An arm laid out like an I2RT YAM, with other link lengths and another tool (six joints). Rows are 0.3 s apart.
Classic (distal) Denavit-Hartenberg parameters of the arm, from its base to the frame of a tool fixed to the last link. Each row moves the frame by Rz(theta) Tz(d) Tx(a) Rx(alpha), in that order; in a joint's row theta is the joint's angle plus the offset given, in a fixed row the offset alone. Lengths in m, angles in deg.
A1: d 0.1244, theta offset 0, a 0.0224, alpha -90
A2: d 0, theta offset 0, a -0.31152, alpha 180
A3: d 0, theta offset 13.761, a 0.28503, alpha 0
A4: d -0.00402, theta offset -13.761, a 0.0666, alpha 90
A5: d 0.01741, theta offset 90, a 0, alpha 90
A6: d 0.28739, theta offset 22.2, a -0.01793, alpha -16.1
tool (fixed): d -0.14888, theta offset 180, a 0, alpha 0
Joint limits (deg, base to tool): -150..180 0..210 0..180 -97..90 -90..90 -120..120
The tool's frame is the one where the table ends.
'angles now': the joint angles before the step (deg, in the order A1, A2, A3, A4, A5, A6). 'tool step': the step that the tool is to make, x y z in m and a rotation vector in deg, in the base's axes. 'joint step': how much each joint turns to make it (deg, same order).
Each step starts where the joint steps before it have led.
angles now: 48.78 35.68 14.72 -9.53 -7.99 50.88
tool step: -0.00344 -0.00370 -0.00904 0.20 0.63 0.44
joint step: -0.88 -1.45 -1.76 0.02 -1.44 -0.16
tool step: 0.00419 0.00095 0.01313 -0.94 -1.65 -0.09
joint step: -0.37 0.66 2.42 -1.62 0.71 -1.76
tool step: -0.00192 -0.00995 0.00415 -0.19 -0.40 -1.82
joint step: -0.26 -3.27 0.44 -3.53 1.56 0.43
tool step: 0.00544 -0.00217 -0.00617 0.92 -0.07 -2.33
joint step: -0.10 0.74 -1.67 3.31 1.64 1.62
